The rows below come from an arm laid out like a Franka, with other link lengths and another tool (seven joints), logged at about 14 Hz.
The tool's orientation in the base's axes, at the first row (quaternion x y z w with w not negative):
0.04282, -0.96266, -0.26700, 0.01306
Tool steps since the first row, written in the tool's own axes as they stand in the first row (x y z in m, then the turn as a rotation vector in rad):
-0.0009, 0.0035, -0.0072, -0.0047, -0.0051, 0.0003
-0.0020, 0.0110, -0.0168, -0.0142, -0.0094, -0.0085
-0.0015, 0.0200, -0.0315, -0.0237, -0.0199, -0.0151
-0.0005, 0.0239, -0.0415, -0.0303, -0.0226, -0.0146
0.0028, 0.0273, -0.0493, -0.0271, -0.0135, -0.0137
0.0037, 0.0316, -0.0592, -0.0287, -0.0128, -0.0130
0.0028, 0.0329, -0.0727, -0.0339, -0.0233, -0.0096
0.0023, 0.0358, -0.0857, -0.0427, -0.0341, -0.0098
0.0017, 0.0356, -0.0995, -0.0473, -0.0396, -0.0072
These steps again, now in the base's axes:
0.0010, -0.0006, 0.0080, 0.0051, -0.0038, -0.0029
0.0020, 0.0010, 0.0201, 0.0153, -0.0111, 0.0024
0.0015, 0.0011, 0.0373, 0.0258, -0.0226, 0.0026
0.0007, -0.0008, 0.0479, 0.0326, -0.0241, 0.0008
-0.0025, -0.0022, 0.0563, 0.0287, -0.0161, 0.0047
-0.0032, -0.0037, 0.0670, 0.0302, -0.0150, 0.0045
-0.0018, -0.0095, 0.0793, 0.0360, -0.0218, -0.0039
-0.0009, -0.0136, 0.0919, 0.0456, -0.0303, -0.0093
0.0004, -0.0208, 0.1036, 0.0504, -0.0333, -0.0143

